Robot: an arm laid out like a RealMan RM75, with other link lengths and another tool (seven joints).
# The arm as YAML. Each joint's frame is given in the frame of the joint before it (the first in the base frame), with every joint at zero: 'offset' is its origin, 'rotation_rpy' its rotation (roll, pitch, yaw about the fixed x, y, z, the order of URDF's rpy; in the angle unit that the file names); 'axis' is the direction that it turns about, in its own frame. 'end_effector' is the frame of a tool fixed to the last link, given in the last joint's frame.
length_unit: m
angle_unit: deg
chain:
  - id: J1
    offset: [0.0, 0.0, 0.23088]
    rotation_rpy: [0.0, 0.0, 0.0]
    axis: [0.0, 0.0, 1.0]
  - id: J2
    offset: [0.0, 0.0, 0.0]
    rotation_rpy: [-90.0, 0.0, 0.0]
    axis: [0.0, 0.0, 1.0]
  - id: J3
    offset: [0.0, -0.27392, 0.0]
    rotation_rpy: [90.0, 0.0, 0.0]
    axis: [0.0, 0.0, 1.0]
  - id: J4
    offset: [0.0, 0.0, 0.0]
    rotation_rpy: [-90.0, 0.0, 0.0]
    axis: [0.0, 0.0, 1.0]
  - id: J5
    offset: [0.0, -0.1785, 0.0]
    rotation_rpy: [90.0, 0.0, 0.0]
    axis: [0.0, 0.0, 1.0]
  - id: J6
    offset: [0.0, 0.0, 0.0]
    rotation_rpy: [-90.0, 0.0, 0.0]
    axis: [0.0, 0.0, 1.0]
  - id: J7
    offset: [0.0, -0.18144, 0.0]
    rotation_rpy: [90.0, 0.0, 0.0]
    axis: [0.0, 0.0, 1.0]
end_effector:
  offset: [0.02, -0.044, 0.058]
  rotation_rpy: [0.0, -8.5, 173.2]
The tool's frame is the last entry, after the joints.
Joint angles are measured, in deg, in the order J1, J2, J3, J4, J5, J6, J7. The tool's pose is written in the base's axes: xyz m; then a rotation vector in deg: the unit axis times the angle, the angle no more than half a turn. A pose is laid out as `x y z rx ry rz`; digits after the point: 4 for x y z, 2 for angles.
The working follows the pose.
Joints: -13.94 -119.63 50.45 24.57 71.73 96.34 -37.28
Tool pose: -0.2240 0.3352 0.0023 -11.64 109.40 46.87
Where each joint sits with the arm in this pose, in the base's axes (m; each line is computed from the numbers above, not from the rounded line before):
J1: 0.0000 0.0000 0.2309
J2: 0.0000 0.0000 0.2309
J3: -0.2311 0.0574 0.0955
J4: -0.2311 0.0574 0.0955
J5: -0.3769 0.1525 0.0563
J6: -0.3769 0.1525 0.0563
J7: -0.2573 0.2694 -0.0140
the tool: -0.2240 0.3352 0.0023

